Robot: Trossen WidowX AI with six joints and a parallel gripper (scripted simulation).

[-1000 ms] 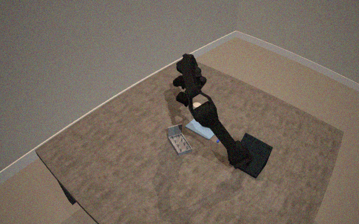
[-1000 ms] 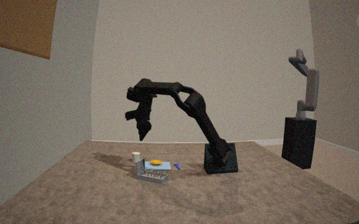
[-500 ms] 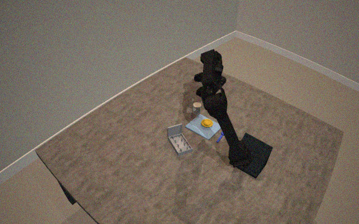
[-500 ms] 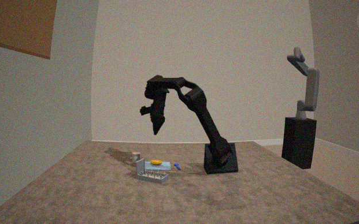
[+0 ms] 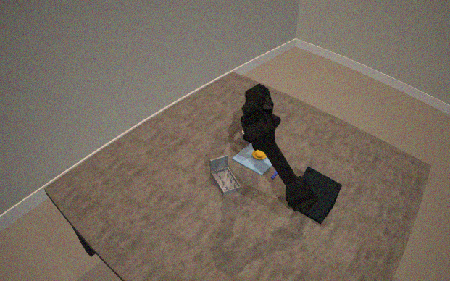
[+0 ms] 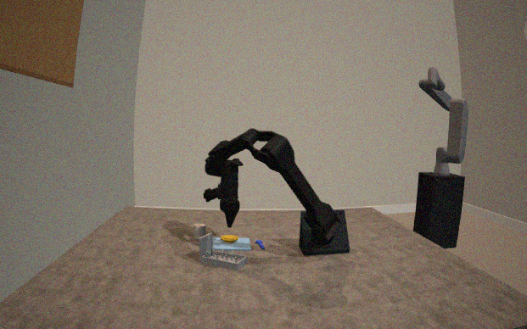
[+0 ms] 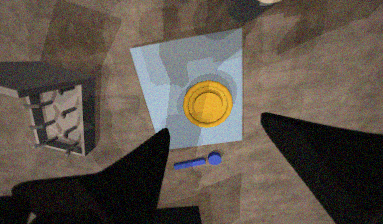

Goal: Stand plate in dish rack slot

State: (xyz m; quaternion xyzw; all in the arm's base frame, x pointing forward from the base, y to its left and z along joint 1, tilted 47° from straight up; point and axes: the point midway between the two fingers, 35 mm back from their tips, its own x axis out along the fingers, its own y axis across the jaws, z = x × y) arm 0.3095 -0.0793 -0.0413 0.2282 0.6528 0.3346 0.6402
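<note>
Right now the yellow plate is 50 mm below my gripper tip. Also, from my gripper tip: light blue mat (20 mm to the left, 70 mm below); then white cup (110 mm ahead, 40 mm to the right, 50 mm below); then blue spoon (110 mm behind, 10 mm to the left, 70 mm below).
</note>
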